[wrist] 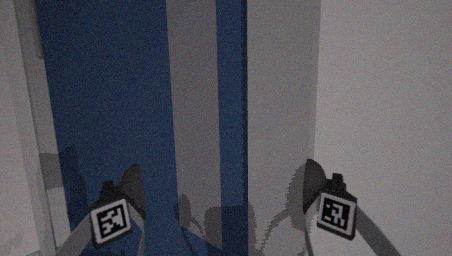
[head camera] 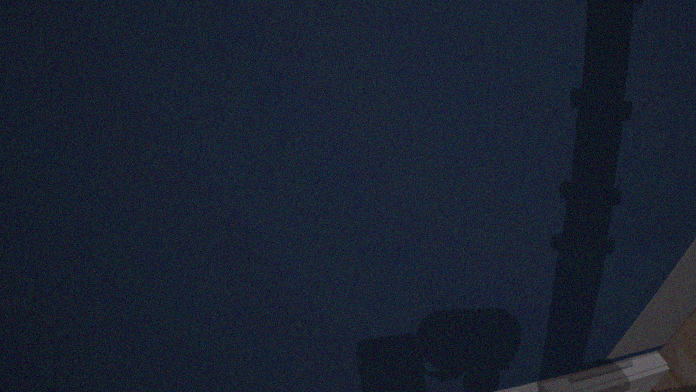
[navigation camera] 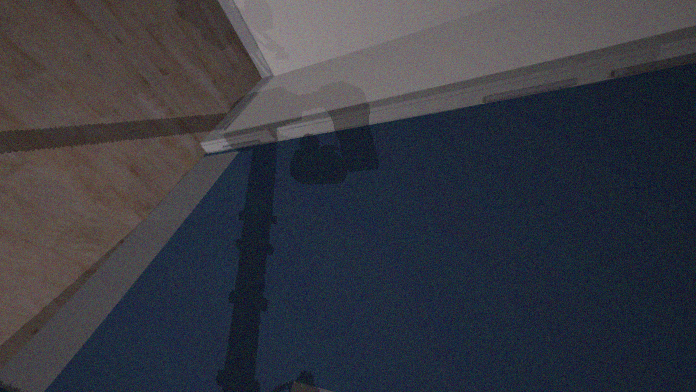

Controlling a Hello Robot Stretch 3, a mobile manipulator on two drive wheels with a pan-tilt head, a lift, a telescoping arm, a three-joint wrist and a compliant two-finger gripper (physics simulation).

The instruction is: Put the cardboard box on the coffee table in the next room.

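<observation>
My gripper (wrist: 223, 179) is open in the wrist view, its two fingertips wide apart with nothing between them. Behind them stands a blue door with a grey vertical strip, and the door's edge runs close to the middle between the fingers. The cardboard box and the coffee table do not show in the head, navigation or wrist view.
The blue door (head camera: 300, 175) (navigation camera: 450, 250) (wrist: 110, 90) fills much of each view. A pale frame (navigation camera: 425, 110) runs along one side of it. A white wall (wrist: 390, 100) stands at the right in the wrist view. Wooden floor (navigation camera: 75, 200) shows at the left. Shadows of the robot fall on the door.
</observation>
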